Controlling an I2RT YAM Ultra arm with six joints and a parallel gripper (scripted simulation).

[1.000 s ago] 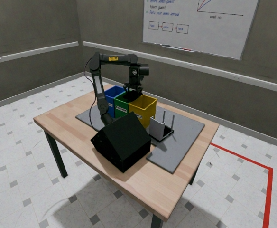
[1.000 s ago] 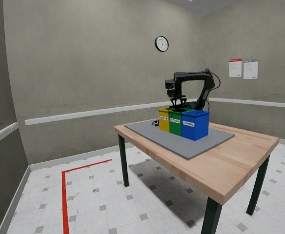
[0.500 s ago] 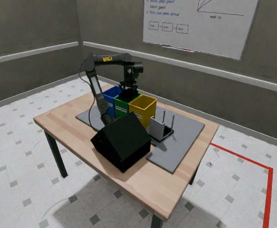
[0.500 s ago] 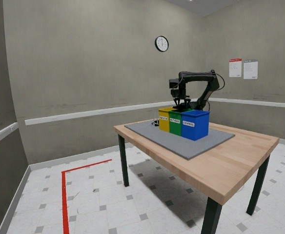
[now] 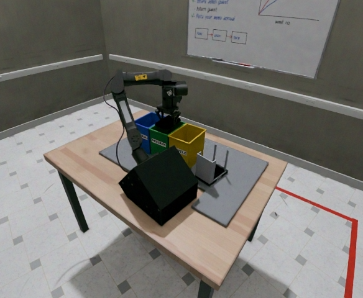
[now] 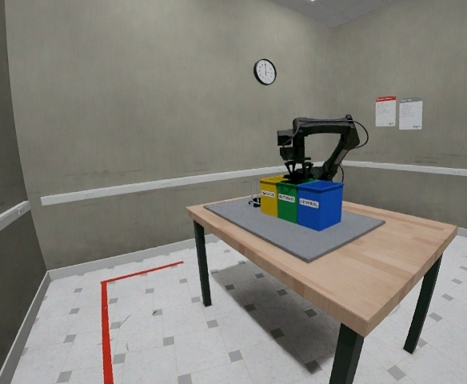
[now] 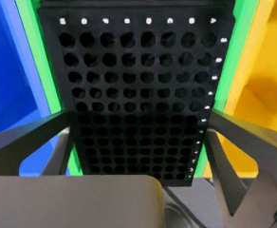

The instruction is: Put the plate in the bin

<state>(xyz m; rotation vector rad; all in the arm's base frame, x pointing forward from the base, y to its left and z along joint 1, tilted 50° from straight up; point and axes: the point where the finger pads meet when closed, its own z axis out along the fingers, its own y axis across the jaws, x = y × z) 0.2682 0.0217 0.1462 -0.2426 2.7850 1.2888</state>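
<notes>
Now: the black 96-well plate right at my hand. Also, from my hand: green returns bin: 110 mm below; blue bin: 20 mm behind, 130 mm to the left, 110 mm below; yellow bin: 20 mm ahead, 130 mm to the right, 110 mm below.
</notes>
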